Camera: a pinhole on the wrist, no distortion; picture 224 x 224 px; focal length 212.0 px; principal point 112.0 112.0 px. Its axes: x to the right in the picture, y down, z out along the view. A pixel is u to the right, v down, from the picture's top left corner.
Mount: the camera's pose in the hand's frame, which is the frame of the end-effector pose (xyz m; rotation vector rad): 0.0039 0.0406 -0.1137 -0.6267 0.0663 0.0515
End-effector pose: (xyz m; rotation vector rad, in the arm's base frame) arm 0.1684 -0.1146 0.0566 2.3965 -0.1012 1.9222
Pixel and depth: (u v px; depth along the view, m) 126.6 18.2 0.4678
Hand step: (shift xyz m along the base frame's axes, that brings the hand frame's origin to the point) 0.3735 -0.1848 -0.0110
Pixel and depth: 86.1 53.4 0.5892
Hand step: 0.4199 -0.2951 -0.1260
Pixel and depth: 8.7 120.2 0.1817
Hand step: 0.0042 -0.1526 -0.0806
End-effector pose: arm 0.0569 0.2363 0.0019 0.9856 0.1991 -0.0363
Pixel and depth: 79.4 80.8 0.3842
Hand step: 0.0290 -0.0756 0.3121
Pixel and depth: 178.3 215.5 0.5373
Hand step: 0.2674 0.1997 0.5222
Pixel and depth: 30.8 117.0 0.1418
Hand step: -0.0275 0.0640 0.1128
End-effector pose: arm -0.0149 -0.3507 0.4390 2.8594 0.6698 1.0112
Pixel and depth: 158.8 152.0 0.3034
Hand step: 0.2154 -0.1990 0.0210
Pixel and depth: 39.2 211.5 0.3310
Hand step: 0.1086 -0.3590 -0.0566
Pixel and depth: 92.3 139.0 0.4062
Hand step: 0.2241 -0.2774 -0.1029
